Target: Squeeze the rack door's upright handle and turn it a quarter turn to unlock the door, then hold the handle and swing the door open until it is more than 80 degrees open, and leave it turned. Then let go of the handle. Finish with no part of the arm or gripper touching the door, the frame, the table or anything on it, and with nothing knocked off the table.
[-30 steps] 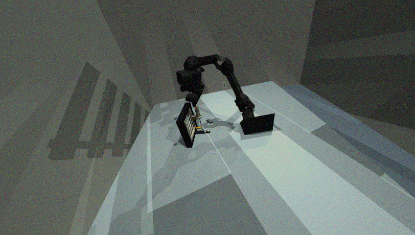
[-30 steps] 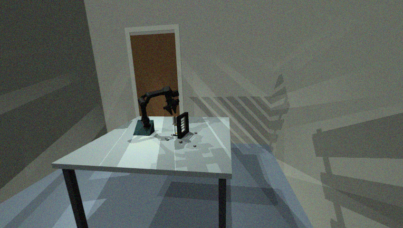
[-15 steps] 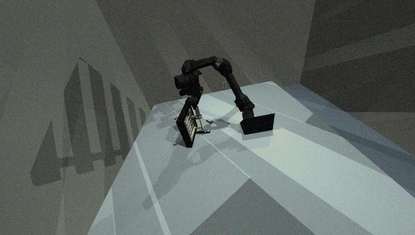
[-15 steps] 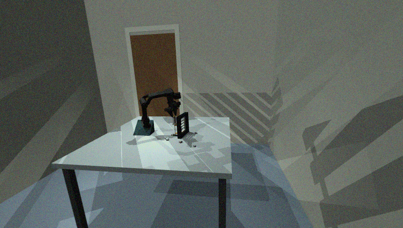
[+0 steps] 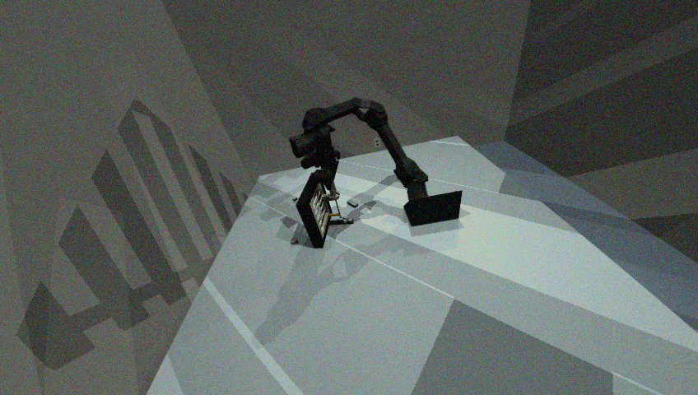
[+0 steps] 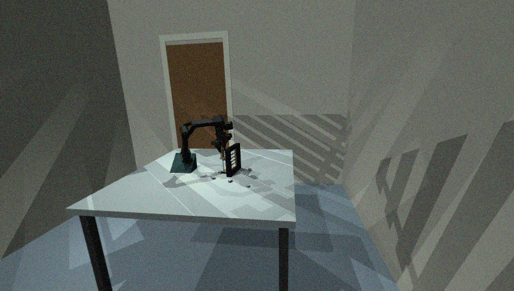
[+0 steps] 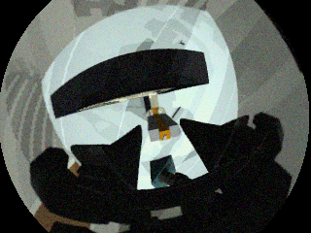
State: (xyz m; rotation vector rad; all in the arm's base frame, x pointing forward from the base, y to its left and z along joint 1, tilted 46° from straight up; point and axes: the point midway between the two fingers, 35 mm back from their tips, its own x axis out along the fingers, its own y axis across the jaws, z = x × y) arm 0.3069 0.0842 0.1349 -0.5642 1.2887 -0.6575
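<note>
The upright handle lies 1 cm behind my gripper tip and 5 cm below it. The rest, counted from my gripper tip: grey block (5 cm behind, 10 cm to the right, 17 cm below).
</note>
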